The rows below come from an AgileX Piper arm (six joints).
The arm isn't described. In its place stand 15 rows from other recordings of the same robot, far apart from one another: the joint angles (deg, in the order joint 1, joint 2, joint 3, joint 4, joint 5, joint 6), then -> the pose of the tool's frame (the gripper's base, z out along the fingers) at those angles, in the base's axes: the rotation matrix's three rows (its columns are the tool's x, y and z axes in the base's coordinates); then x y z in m.
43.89, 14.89, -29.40, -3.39, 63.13, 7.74 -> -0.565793 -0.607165 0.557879; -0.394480 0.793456 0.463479; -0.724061 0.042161 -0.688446; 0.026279 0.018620 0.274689
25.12, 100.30, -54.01, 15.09, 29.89, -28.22 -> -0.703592 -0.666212 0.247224; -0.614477 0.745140 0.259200; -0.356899 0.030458 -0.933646; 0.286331 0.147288 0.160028
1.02, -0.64, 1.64, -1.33, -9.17, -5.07 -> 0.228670 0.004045 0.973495; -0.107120 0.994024 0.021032; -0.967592 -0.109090 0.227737; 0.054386 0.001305 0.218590
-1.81, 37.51, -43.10, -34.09, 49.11, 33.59 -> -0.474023 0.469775 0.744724; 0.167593 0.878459 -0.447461; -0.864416 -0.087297 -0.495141; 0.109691 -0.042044 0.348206
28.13, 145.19, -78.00, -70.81, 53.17, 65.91 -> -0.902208 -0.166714 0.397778; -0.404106 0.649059 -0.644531; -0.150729 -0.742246 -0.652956; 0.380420 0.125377 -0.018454
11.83, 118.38, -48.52, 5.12, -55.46, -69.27 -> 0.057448 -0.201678 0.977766; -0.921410 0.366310 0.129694; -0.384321 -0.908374 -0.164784; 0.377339 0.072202 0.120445
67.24, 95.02, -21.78, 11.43, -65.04, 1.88 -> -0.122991 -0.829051 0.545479; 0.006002 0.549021 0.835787; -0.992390 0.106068 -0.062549; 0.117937 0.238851 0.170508
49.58, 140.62, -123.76, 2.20, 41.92, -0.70 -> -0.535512 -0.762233 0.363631; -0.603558 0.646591 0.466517; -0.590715 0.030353 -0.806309; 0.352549 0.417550 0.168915
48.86, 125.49, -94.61, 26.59, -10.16, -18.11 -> -0.287029 -0.667169 0.687386; -0.114561 0.736339 0.666844; -0.951047 0.112656 -0.287782; 0.345835 0.384959 0.214644
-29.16, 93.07, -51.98, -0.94, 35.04, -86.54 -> -0.528135 -0.802423 0.277831; -0.849137 0.501472 -0.165806; -0.006278 -0.323484 -0.946213; 0.260414 -0.146283 0.186869
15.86, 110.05, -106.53, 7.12, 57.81, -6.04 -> -0.785341 -0.358880 0.504425; -0.263398 0.931095 0.252355; -0.560233 0.065320 -0.825756; 0.414510 0.127687 0.328341
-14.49, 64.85, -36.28, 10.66, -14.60, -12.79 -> -0.167578 0.287555 0.942990; -0.001097 0.956461 -0.291858; -0.985858 -0.049943 -0.159966; 0.234482 -0.064980 0.300352
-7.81, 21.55, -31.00, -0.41, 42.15, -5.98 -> -0.473142 0.088845 0.876495; -0.045583 0.991101 -0.125068; -0.879806 -0.099128 -0.464881; 0.068725 -0.009867 0.304187
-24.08, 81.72, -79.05, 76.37, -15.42, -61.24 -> 0.251954 0.584040 0.771632; 0.154854 0.762750 -0.627880; -0.955269 0.277687 0.101737; 0.295903 -0.157996 0.449422
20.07, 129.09, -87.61, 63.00, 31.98, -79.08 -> -0.501274 -0.793813 0.344363; -0.505302 0.591614 0.628221; -0.702420 0.140904 -0.697677; 0.428387 0.202232 0.122932
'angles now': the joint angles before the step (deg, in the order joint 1, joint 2, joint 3, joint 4, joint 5, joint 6). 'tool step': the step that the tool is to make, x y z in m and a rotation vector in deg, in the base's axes. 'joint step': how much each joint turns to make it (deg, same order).
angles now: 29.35 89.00 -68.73 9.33 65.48 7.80
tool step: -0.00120 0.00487 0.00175 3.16 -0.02 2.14
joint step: 0.00 -0.11 0.00 3.49 -0.89 -3.32
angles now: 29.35 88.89 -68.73 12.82 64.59 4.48
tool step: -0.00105 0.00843 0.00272 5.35 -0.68 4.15
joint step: 0.00 0.00 0.00 5.97 -1.69 -6.49
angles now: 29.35 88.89 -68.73 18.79 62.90 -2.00
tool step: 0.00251 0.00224 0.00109 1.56 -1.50 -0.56
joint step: 0.00 -0.01 0.00 0.92 -2.08 -0.37
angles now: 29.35 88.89 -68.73 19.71 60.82 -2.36
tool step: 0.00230 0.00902 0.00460 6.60 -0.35 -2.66
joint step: 0.00 0.00 0.00 6.30 -3.69 -0.41
